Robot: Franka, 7 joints.
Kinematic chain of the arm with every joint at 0, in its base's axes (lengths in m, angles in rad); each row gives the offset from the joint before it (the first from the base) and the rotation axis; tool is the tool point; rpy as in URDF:
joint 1: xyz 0 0 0.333 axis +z
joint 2: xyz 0 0 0 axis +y
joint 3: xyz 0 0 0.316 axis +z
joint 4: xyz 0.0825 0 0 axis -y
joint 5: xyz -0.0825 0 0.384 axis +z
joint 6: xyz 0 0 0 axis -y
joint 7: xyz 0.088 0 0 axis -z
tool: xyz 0 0 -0.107 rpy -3.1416 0 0
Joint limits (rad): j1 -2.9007..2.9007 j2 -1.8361..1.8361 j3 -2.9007..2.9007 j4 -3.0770..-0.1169 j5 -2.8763..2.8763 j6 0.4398..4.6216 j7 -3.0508..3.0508
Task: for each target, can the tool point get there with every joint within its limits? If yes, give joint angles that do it. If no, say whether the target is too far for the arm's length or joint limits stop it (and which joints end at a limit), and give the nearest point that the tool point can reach.
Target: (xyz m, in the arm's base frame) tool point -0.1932 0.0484 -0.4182
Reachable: no: joint limits stop it (at a limit: joint 2) | nearest point -0.2019 0.0506 -0.3554 | short by 0.063 m
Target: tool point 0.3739 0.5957 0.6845
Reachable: yes | joints -1.4870 -1.1164 1.2619 -0.8019 -2.4298 3.2190 -2.3172
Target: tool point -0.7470 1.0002 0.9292
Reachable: no: too far | nearest point -0.4632 0.6202 0.7027 | short by 0.526 m
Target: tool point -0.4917 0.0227 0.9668
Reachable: yes | joints 0.4369 -0.8774 1.1552 -0.7967 -2.2102 1.3586 -1.5154
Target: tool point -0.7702 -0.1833 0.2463
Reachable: yes | joints -2.3740 1.4621 -1.4077 -1.0579 2.1219 1.5516 -1.1028
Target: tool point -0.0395 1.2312 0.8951
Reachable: no: too far | nearest point -0.0250 0.7801 0.6891 | short by 0.496 m
